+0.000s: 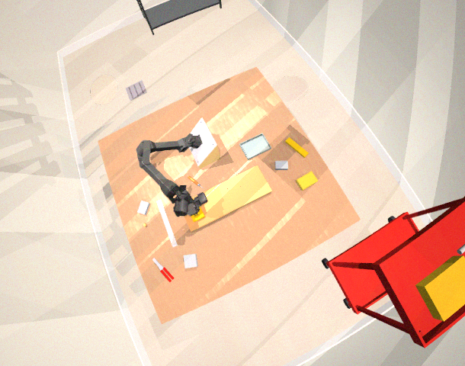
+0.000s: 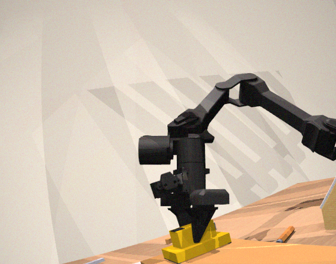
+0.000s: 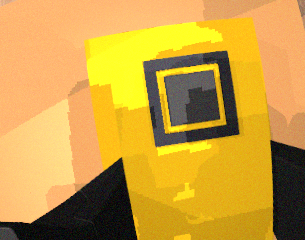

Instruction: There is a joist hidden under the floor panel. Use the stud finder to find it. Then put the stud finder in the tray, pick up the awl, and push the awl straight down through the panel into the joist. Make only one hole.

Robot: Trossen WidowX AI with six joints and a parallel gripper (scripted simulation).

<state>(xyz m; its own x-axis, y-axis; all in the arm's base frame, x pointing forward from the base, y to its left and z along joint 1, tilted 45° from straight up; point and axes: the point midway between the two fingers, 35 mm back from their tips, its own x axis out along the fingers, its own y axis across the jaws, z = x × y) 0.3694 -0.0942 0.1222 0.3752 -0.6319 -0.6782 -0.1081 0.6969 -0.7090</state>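
Right now my gripper tip is 48 cm to the right of the grey tray, 27 cm past it and 5 cm above it. The rest, counted from my gripper tip: yellow stud finder 2 cm above, 1 cm ahead; metal ruler 20 cm to the right, 6 cm below, 1 cm behind; awl 17 cm behind, 6 cm to the left, 6 cm below.
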